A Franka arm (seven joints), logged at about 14 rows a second.
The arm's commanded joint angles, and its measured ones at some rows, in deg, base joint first. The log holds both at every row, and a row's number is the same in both.
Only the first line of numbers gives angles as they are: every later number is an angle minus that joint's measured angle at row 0.
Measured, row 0:
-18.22, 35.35, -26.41, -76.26, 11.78, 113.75, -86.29
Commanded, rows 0 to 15:
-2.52, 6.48, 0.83, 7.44, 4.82, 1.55, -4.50
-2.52, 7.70, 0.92, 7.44, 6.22, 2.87, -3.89
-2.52, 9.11, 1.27, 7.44, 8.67, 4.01, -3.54
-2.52, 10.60, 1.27, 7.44, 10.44, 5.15, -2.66
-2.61, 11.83, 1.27, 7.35, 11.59, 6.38, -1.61
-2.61, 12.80, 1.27, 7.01, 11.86, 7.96, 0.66
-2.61, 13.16, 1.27, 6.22, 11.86, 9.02, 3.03
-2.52, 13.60, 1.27, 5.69, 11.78, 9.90, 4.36
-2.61, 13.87, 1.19, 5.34, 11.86, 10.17, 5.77
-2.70, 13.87, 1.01, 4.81, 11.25, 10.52, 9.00
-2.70, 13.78, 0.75, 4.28, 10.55, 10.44, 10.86
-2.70, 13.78, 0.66, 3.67, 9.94, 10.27, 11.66
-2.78, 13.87, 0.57, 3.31, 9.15, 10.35, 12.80
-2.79, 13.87, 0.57, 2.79, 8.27, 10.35, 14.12
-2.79, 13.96, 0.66, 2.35, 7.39, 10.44, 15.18
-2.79, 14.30, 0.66, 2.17, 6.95, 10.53, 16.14
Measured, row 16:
-2.64, 14.63, 0.41, 3.47, 8.62, 10.16, 13.49
